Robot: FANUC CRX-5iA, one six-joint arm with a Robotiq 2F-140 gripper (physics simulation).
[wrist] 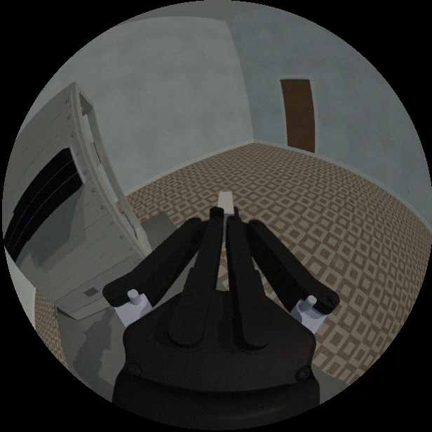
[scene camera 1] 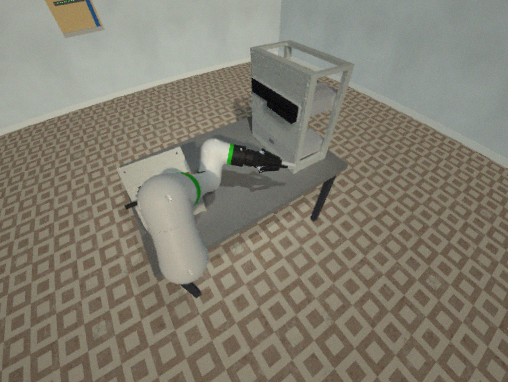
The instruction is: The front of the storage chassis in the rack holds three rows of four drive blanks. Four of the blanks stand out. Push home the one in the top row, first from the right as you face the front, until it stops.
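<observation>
Scene camera 1 shows my gripper (scene camera 1: 294,166) and a grey rack (scene camera 1: 284,95). The wrist view also shows my gripper (wrist: 224,201).
</observation>
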